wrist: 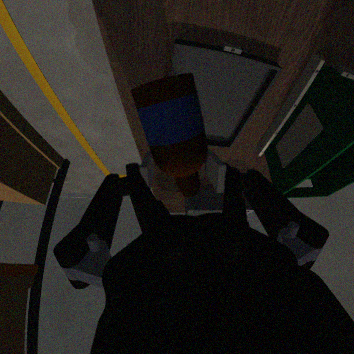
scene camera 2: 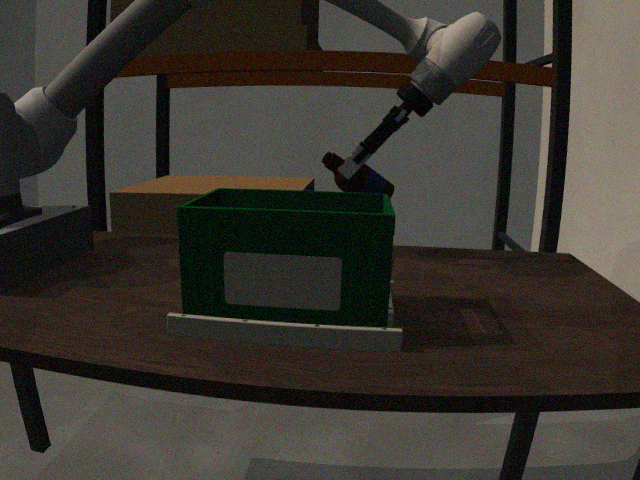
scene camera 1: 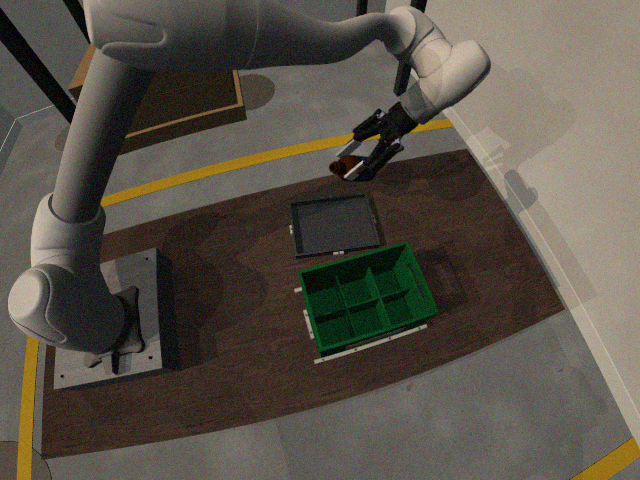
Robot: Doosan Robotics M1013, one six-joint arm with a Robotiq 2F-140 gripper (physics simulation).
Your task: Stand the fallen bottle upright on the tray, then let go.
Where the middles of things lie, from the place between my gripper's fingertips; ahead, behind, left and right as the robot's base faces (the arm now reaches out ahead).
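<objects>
You'd find my gripper 2 cm above the brown bottle (scene camera 2: 365, 180) and 3 cm short of it.
</objects>
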